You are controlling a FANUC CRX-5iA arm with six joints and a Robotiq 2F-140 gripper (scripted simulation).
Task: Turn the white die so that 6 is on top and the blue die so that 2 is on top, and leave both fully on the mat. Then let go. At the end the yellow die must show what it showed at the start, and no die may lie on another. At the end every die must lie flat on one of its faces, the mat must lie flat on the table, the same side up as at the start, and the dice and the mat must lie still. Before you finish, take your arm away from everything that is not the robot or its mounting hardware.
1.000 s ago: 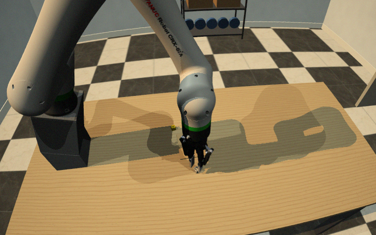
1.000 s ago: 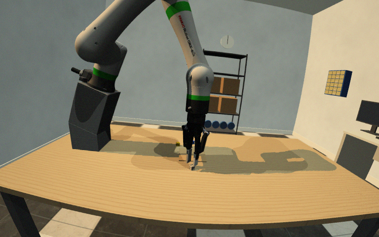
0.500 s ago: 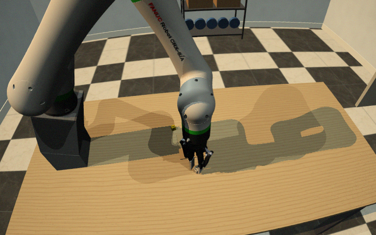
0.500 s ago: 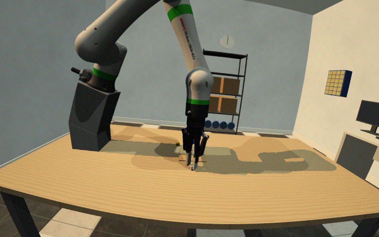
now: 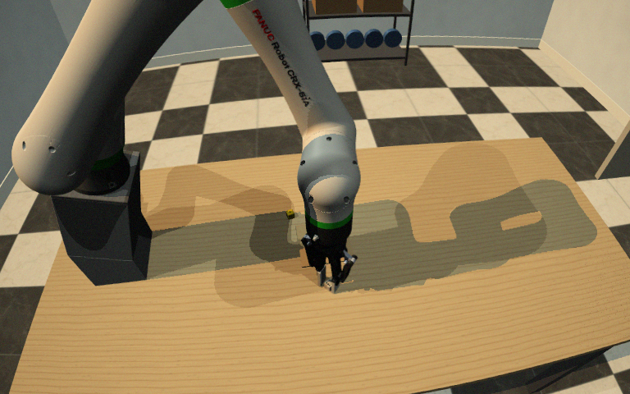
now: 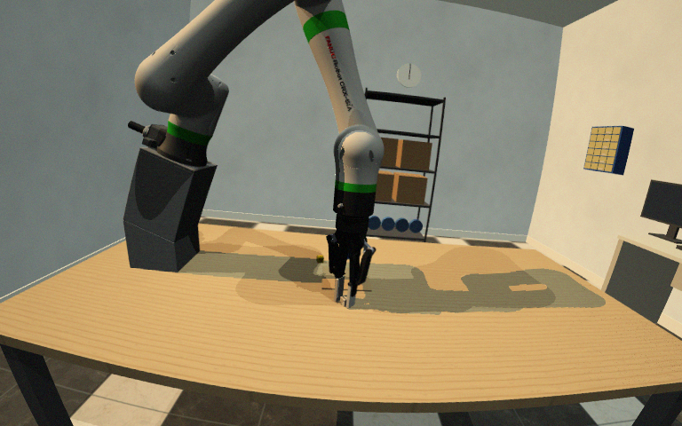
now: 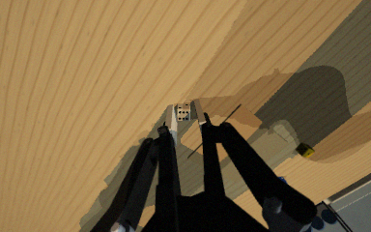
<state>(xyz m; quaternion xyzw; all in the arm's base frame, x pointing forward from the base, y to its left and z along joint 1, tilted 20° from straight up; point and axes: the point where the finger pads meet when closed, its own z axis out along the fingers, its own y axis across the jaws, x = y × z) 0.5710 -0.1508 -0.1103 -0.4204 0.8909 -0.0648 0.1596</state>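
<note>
Now: the white die 20 mm below my hand. From my hand the other things lie so: blue die 10 mm ahead, 290 mm to the left, 20 mm below; then tan mat 10 mm ahead, 140 mm to the left, 30 mm below; then yellow die 80 mm behind, 240 mm to the left, 20 mm below.
</note>
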